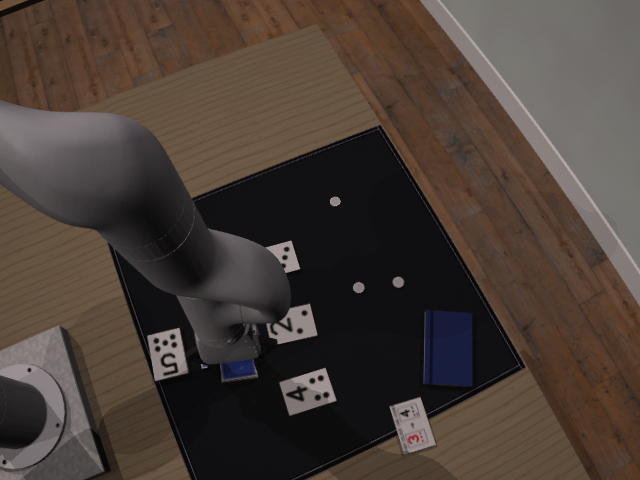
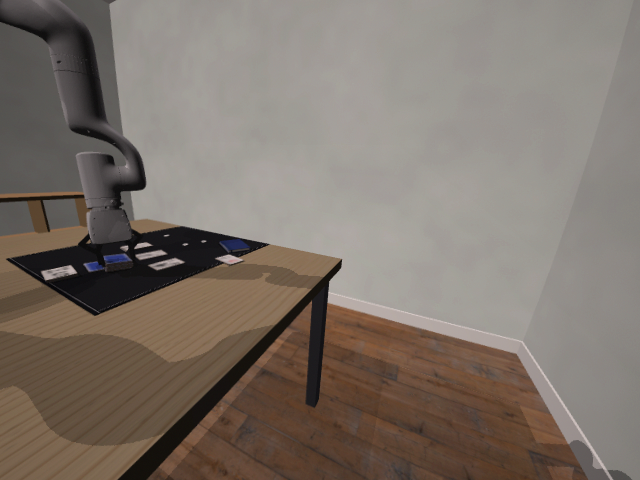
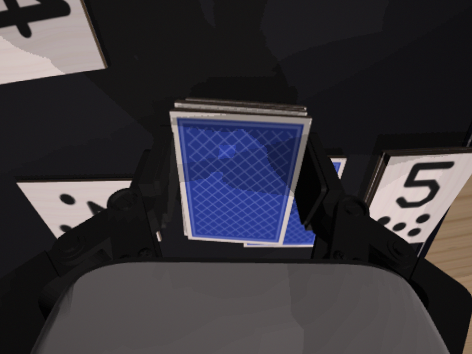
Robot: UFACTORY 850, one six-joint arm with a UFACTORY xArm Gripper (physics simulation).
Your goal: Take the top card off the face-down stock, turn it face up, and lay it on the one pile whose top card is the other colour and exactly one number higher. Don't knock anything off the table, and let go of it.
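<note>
The face-down stock has a blue-backed top card and uneven edges below. My gripper points down over it, shut on the stock's top card at its long sides; how many cards it grips is unclear. Another blue-backed card lies lower, partly under the stock's outline. Face-up piles show a black 5, a black 4 and a black 2. The arm partly hides a fourth pile and its number.
A black mat lies under the cards. A blue book and three pale discs, one disc farther back, lie on it. A small example card with red 3 and black 4 overlaps the mat's edge.
</note>
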